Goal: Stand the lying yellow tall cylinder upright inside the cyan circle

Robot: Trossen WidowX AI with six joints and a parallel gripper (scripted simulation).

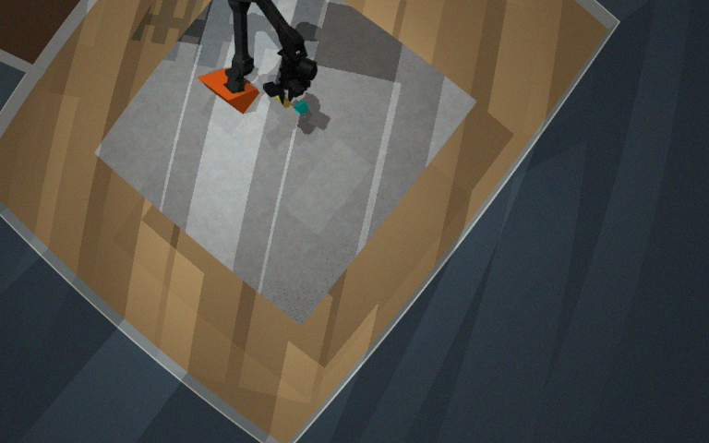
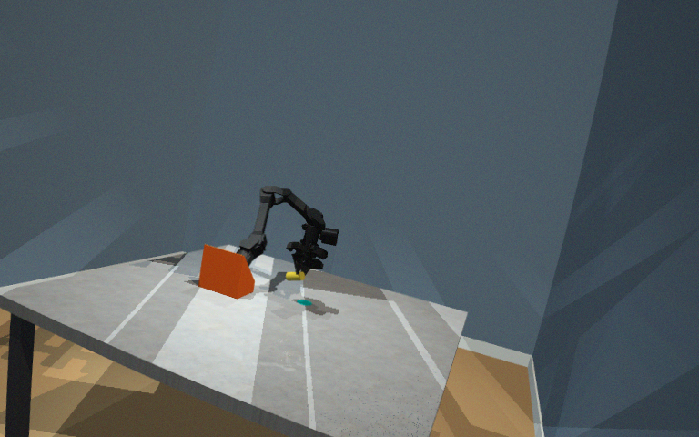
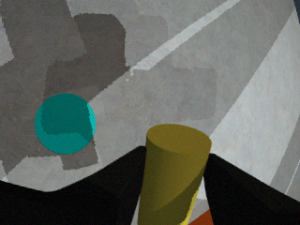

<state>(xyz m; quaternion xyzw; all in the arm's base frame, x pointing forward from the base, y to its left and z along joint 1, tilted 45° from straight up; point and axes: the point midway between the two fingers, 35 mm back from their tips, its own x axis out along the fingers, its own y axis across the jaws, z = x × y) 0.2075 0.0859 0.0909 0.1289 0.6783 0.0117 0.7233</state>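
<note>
The cyan circle is 11 cm below my gripper tip, 5 cm to the left of it and 2 cm ahead of it. From my gripper tip the other things lie so: yellow tall cylinder (2 cm behind, 1 cm below).
</note>
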